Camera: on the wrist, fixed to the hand. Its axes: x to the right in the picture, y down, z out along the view.
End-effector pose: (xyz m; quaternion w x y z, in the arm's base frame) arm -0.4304 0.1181 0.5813 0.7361 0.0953 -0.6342 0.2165
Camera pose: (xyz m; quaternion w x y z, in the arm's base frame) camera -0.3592 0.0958 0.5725 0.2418 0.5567 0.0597 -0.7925
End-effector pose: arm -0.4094 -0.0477 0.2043 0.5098 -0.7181 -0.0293 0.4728
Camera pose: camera -0.3510 -0.0662 0.2478 0.4073 -0.0395 -0.7628 -0.5006
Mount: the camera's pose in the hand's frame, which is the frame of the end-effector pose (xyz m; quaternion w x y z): -0.0057 -0.0499 -0.0559 0.0216 -0.1030 0.0012 -0.9944
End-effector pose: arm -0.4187 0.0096 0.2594 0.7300 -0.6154 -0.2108 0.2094
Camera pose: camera -0.3895 -0.0466 0.2998 0.1609 0.1209 -0.6373 -0.7439
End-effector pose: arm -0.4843 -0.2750 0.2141 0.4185 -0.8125 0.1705 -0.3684
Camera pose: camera -0.5311 -0.2731 0.2729 0.4412 0.2298 0.7658 0.4075
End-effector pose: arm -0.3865 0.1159 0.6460 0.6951 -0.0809 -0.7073 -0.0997
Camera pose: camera -0.3449 0.0536 0.6396 0.0916 -0.6302 0.0846 0.7664
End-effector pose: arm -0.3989 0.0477 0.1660 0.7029 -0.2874 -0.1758 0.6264
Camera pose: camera -0.3269 0.0293 0.1546 0.6087 0.0955 -0.3533 -0.7039
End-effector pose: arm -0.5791 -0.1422 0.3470 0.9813 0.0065 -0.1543 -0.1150
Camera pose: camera -0.5785 -0.1907 0.2896 0.0923 -0.0526 -0.0162 0.9942
